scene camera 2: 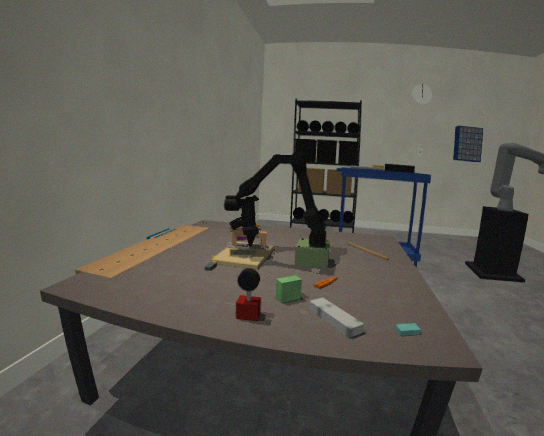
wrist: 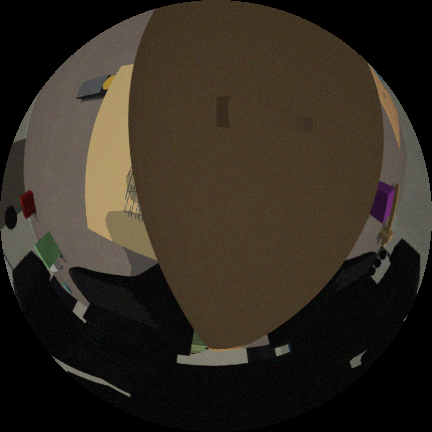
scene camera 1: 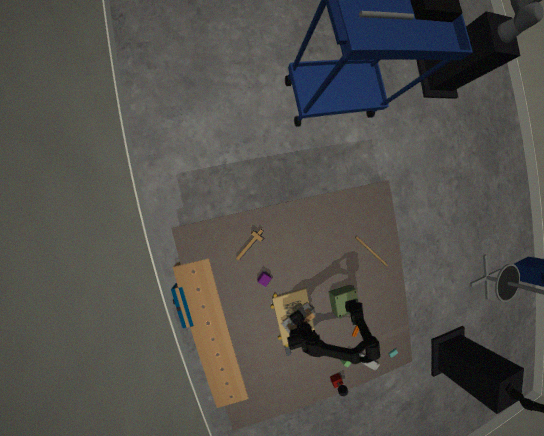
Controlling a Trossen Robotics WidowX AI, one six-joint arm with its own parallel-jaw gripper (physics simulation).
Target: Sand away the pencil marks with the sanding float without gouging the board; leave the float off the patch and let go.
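Seen in the pictures: gripper, fingertip midpoint: (scene camera 2: 250,245) (wrist: 223,236) (scene camera 1: 299,318); arm's base, link origin: (scene camera 2: 317,245) (scene camera 1: 350,305).
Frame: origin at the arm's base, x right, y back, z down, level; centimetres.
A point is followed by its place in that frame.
Note:
The sanding float, with a tan wooden handle (scene camera 2: 263,236) {x -0.3, y -24.2, z -1.3 cm} (wrist: 250,200) and a grey plate, is over the pale board (scene camera 1: 286,300) {x 9.3, y -35.4, z 6.4 cm} (scene camera 2: 234,258) {x -12.5, y -32.8, z 6.3 cm} (wrist: 107,150) {x -13.8, y -31.8, z 6.3 cm}. The handle fills much of the wrist view. My gripper (scene camera 1: 299,321) {x -1.3, y -30.0, z 3.1 cm} (scene camera 2: 251,242) {x -1.3, y -30.0, z 3.1 cm} is shut on the float's handle, pointing down over the board. Whether the plate touches the board cannot be told. Dark pencil marks (scene camera 1: 294,306) {x 4.7, y -31.4, z 6.4 cm} (wrist: 132,200) {x -9.5, y -28.0, z 6.3 cm} show beside the float; the rest of the patch is hidden by the float and arm.
A small dark grey block (scene camera 1: 287,351) {x -22.6, y -39.3, z 6.8 cm} (scene camera 2: 211,266) {x -23.5, y -37.9, z 7.0 cm} (wrist: 92,87) {x -21.5, y -38.6, z 6.7 cm} lies by the board. A purple cube (scene camera 1: 264,279) {x 25.0, y -46.0, z 3.1 cm} (wrist: 383,201) {x 21.9, y -44.8, z 3.9 cm}, a green base block (scene camera 1: 341,300) {x 4.5, y -5.6, z -0.1 cm} (scene camera 2: 312,254) {x -5.5, y -1.2, z 2.6 cm}, a long holed plank (scene camera 1: 210,330) {x 0.4, y -79.6, z 8.0 cm} (scene camera 2: 145,250) {x -16.4, y -77.5, z 8.0 cm}, and a green block (scene camera 2: 288,289) {x -39.5, y -3.0, z 3.9 cm} (wrist: 48,249) {x -36.0, y -4.6, z 4.8 cm} are around it.

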